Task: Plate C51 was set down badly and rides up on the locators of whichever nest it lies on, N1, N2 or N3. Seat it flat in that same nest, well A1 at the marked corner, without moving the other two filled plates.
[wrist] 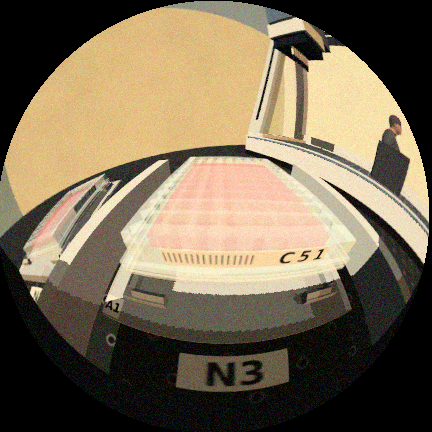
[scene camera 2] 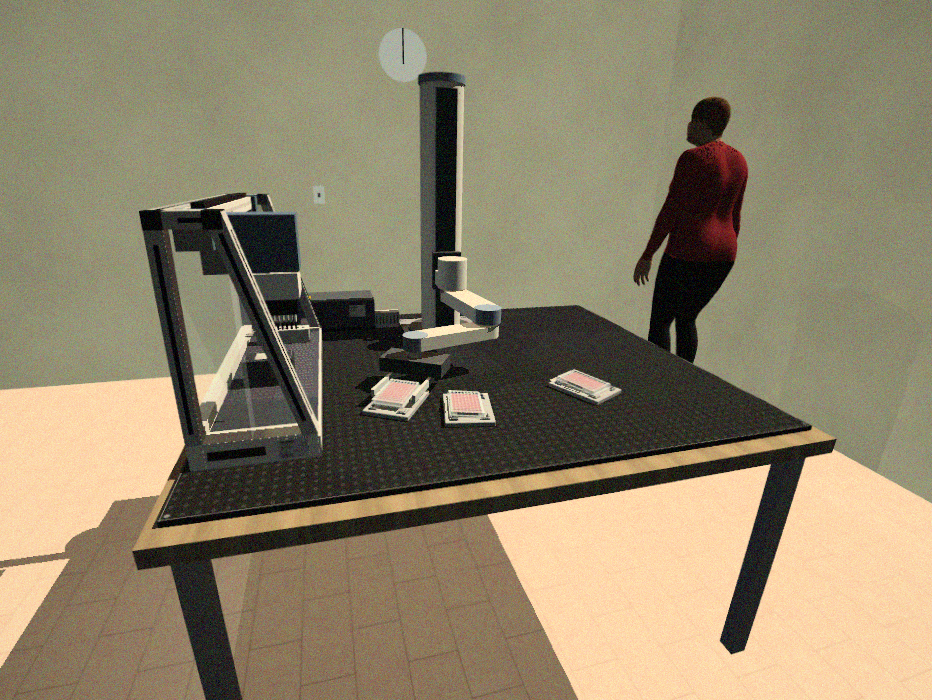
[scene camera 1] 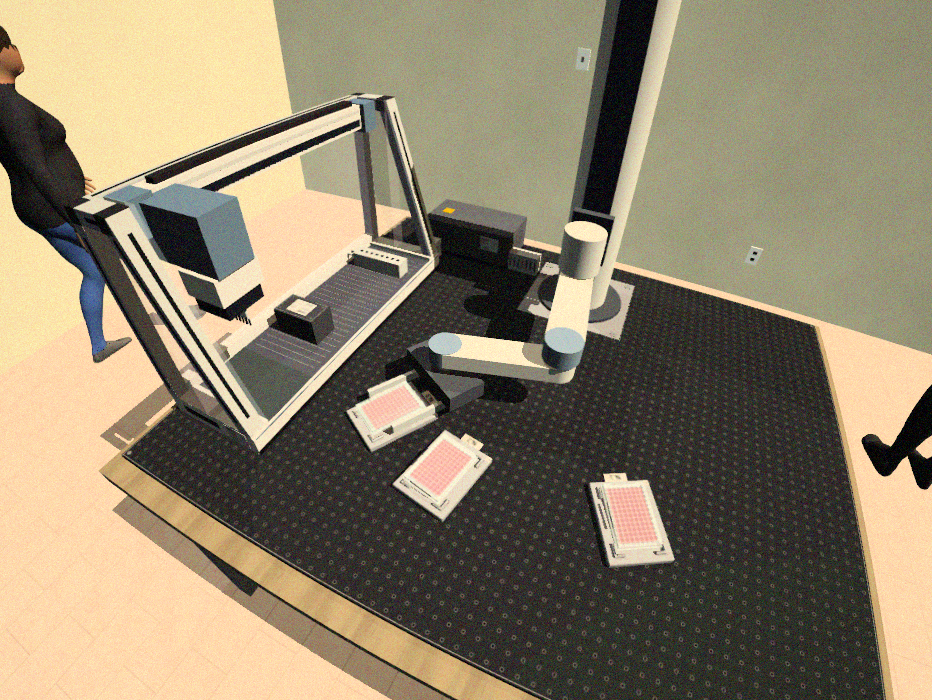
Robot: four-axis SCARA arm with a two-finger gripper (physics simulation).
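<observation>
Filled plate C51 (scene camera 1: 391,407) (scene camera 2: 397,392) (wrist: 235,215) is held between the two long fingers of my gripper (scene camera 1: 397,405) (scene camera 2: 399,394) (wrist: 232,169), which is shut on its sides. In the wrist view the plate appears above nest N3 (scene camera 1: 360,427) (scene camera 2: 383,413) (wrist: 220,320); locators show under its near edge, and the exact gap is unclear. The A1 mark (wrist: 112,306) is at the nest's near left corner. The plate's own A1 well cannot be read. A second filled plate (scene camera 1: 443,465) (scene camera 2: 466,403) (wrist: 57,217) lies on the neighbouring nest; a third (scene camera 1: 631,514) (scene camera 2: 584,382) lies farther right.
A framed gantry machine (scene camera 1: 346,354) (scene camera 2: 301,446) (wrist: 295,154) stands left of N3 in the scene views. A dark box (scene camera 1: 474,226) (scene camera 2: 342,308) is at the back beside the arm's column (scene camera 1: 640,135) (scene camera 2: 428,180). People stand beyond the table (scene camera 1: 301,605).
</observation>
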